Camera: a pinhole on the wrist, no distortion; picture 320 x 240 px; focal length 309.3 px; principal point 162.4 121.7 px. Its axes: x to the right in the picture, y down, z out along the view. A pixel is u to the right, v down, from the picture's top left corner.
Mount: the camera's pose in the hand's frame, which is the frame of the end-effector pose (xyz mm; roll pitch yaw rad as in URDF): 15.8 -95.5 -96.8 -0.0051 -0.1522 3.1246
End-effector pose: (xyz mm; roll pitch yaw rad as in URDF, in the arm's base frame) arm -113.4 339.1 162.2 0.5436 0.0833 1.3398
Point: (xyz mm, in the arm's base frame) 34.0 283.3 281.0
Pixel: 264 95
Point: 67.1 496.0 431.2
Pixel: 99 30
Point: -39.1 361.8 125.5
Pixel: 133 58
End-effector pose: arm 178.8 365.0 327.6 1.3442 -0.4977 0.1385
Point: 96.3 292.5 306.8
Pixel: outside the picture
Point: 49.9 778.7 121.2
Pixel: behind the camera
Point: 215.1 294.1 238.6
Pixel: 287 143
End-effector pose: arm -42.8 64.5 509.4 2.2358 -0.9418 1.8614
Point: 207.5 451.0 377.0
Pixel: 181 87
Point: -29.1 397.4 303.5
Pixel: 206 220
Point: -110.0 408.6 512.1
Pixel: 23 217
